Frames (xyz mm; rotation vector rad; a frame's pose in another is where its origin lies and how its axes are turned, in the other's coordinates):
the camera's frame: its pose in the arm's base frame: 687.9 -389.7 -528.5 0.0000 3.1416 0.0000
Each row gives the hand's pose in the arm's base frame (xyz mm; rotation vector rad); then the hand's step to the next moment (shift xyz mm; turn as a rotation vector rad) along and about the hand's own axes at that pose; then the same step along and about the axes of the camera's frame.
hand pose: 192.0 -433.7 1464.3 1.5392 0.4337 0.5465
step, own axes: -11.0 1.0 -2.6 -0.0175 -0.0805 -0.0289
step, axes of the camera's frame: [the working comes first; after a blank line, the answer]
step, axes of the arm's base frame: -10.5 -4.3 0.2 -0.0263 0.0169 -0.0815

10.5 -4.3 -0.2 0.0263 0.0169 0.0815
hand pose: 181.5 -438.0 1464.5 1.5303 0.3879 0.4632
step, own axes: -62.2 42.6 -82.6 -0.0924 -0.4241 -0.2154
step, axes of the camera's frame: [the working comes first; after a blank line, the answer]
step, axes of the arm's base frame: -97.8 38.0 38.8 -0.1711 0.1429 -0.4302

97.8 38.0 -38.8 0.1711 0.1429 0.4302
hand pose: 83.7 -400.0 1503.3 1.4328 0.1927 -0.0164
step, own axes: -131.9 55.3 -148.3 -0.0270 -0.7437 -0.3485
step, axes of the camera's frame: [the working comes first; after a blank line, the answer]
step, axes of the arm's base frame: -141.0 140.0 54.5 -0.1636 0.2360 -0.7699

141.0 140.0 -54.5 0.1636 0.2360 0.7699
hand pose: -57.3 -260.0 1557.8 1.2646 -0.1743 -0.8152
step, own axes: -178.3 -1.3 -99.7 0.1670 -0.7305 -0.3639
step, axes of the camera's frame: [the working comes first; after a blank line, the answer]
step, axes of the arm's base frame: -74.2 189.2 21.1 -0.0109 0.1271 -0.8232

74.2 189.2 -21.1 0.0109 0.1271 0.8232
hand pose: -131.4 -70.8 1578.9 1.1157 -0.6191 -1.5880
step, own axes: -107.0 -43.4 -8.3 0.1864 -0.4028 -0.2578
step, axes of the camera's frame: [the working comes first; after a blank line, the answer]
step, axes of the arm's base frame: -10.8 115.2 -2.5 0.0435 -0.0100 -0.5113

10.8 115.2 2.5 -0.0435 -0.0100 0.5113
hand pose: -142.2 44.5 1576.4 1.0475 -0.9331 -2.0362
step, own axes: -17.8 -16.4 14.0 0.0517 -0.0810 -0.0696
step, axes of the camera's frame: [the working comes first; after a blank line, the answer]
step, axes of the arm's base frame: -7.4 27.0 -0.5 0.0174 -0.0185 -0.1159

7.4 27.0 0.5 -0.0174 -0.0185 0.1159
